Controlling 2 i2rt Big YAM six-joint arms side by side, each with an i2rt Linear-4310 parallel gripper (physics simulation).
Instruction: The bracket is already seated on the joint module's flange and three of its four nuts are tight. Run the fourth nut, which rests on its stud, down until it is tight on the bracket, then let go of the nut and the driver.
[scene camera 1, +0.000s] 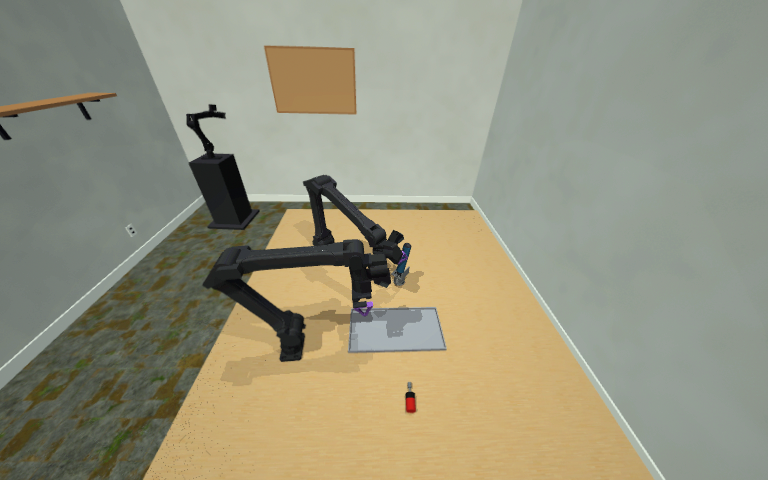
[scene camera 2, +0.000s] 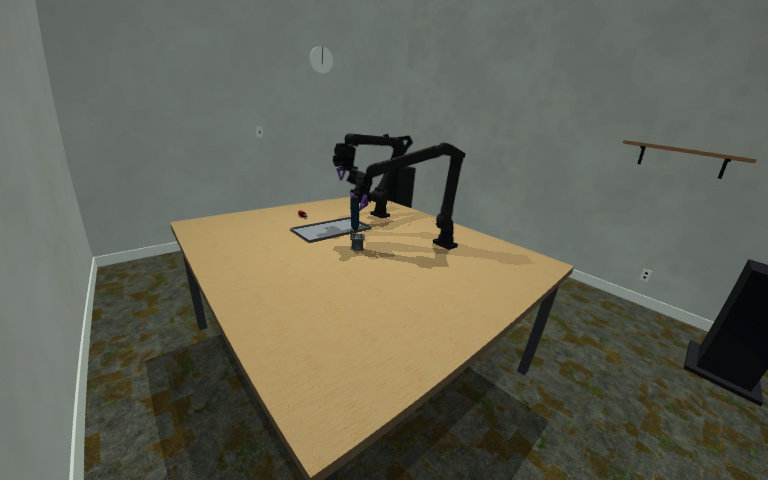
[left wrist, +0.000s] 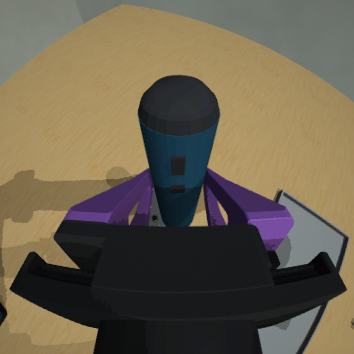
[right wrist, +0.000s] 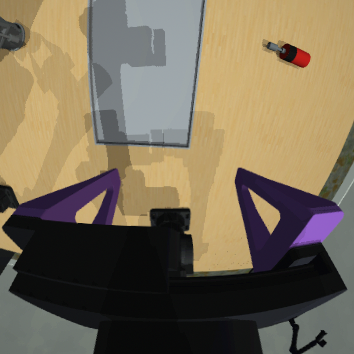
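Where they show: left gripper, between the fingertips: (scene camera 1: 404, 256) (scene camera 2: 354, 209) (left wrist: 177, 174); right gripper, between the fingertips: (scene camera 1: 364, 305) (scene camera 2: 346, 182) (right wrist: 177, 174); left arm's base, origin of its link: (scene camera 2: 444, 244) (right wrist: 3, 194); right arm's base, origin of its link: (scene camera 1: 293, 347) (scene camera 2: 380, 215) (right wrist: 169, 218).
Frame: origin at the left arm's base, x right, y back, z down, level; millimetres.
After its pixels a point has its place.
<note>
The blue driver with a dark cap (scene camera 1: 403, 261) {z -184, x 228, y -466 mm} (scene camera 2: 354, 213) {z -187, x 193, y -482 mm} (left wrist: 179, 145) {z -258, x 210, y -465 mm} stands nearly upright, slightly tilted in scene camera 1. My left gripper (scene camera 1: 403, 256) {z -200, x 207, y -471 mm} (scene camera 2: 355, 196) {z -200, x 207, y -471 mm} (left wrist: 177, 174) {z -200, x 207, y -471 mm} is shut on its body. The driver's lower end is right over the grey joint module with the bracket (scene camera 1: 399, 279) {z -42, x 215, y -456 mm} (scene camera 2: 357, 243) {z -40, x 168, y -474 mm} (right wrist: 12, 37); whether its tip touches a nut is too small to tell. In the left wrist view a piece of the bracket shows beside the driver. The nuts cannot be made out. My right gripper (scene camera 1: 364, 309) {z -256, x 564, y -294 mm} (scene camera 2: 340, 173) {z -256, x 564, y -294 mm} (right wrist: 177, 174) {z -256, x 564, y -294 mm} is open and empty, above the table near the tray.
A flat grey tray with a dark rim (scene camera 1: 419, 339) {z -4, x 544, y -534 mm} (scene camera 2: 308, 233) {z -4, x 489, y -580 mm} (left wrist: 320, 245) {z -4, x 523, y -585 mm} (right wrist: 170, 100) {z -4, x 557, y -324 mm} lies beside the module. A red and black tool (scene camera 1: 410, 402) {z -34, x 808, y -471 mm} (scene camera 2: 301, 213) {z -26, x 784, y -485 mm} (right wrist: 297, 56) {z -33, x 798, y -468 mm} lies beyond the tray from the module. Arm shadows cross the table (scene camera 1: 481, 367) {z 0, x 663, y -777 mm} (scene camera 2: 368, 322) {z 0, x -320, y -767 mm}.
</note>
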